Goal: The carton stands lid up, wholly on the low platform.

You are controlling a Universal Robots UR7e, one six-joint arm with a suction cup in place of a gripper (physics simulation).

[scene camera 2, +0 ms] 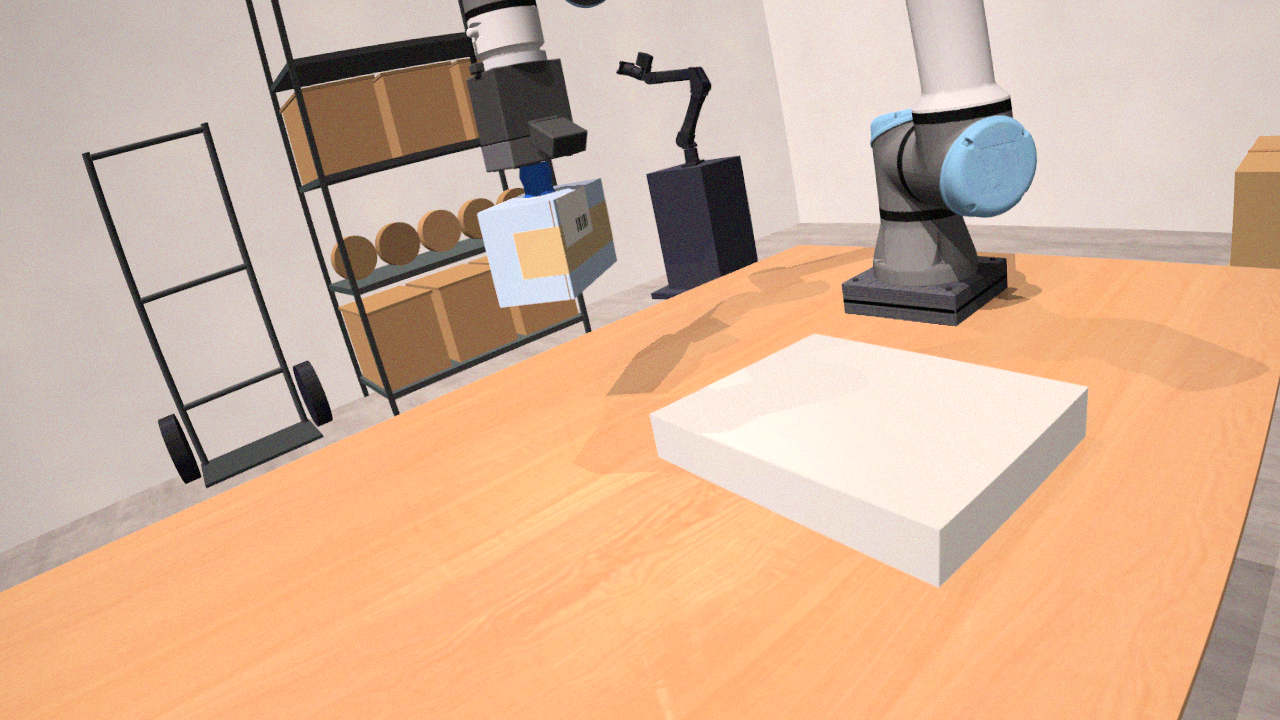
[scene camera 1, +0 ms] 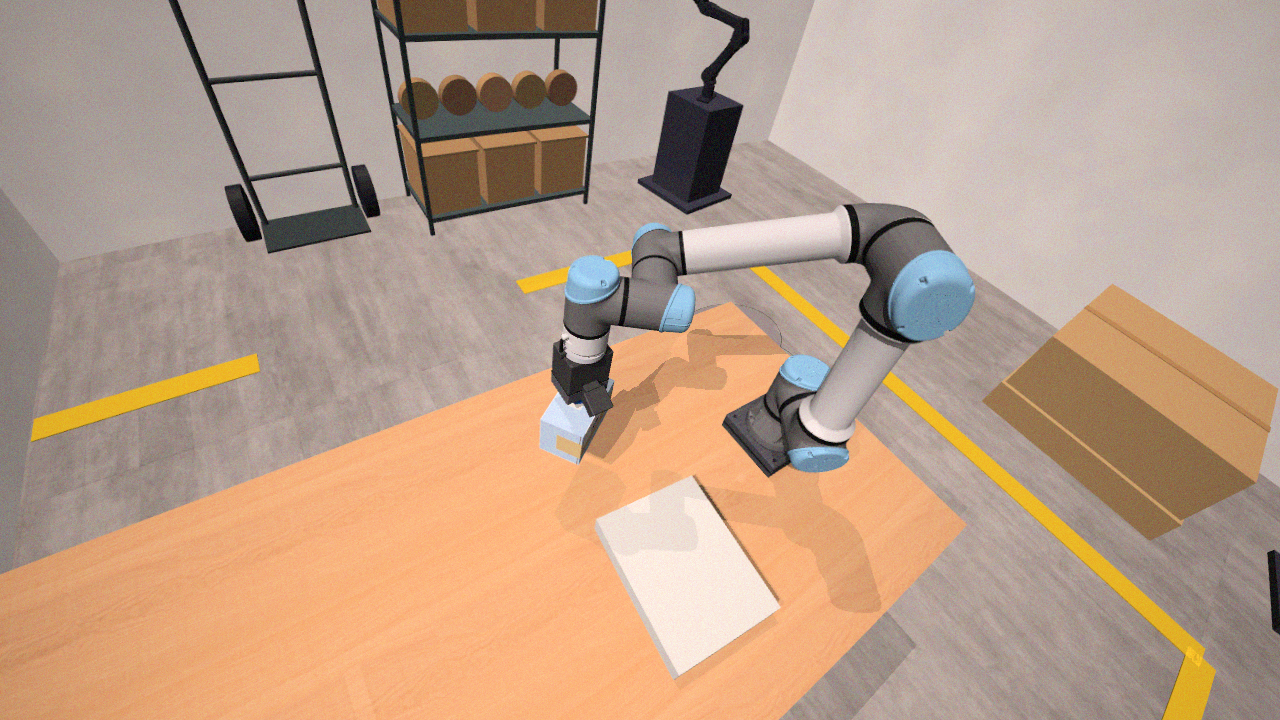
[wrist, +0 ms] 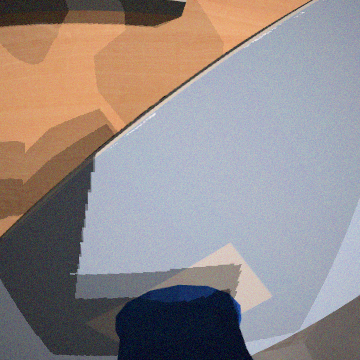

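The carton is pale blue, with a tan band and a barcode label on its sides. My suction gripper is shut on its upper face, near a beige patch. The carton hangs roughly level in the air over the far part of the table, apart from the platform. I cannot tell which face is the lid. Its underside is hidden. The low platform is a flat white slab on the table, with no carton on it.
The wooden table bears the arm's dark base, behind the platform. Beyond the table stand a shelf rack, a hand truck and a dark pedestal. A large brown box is at the right.
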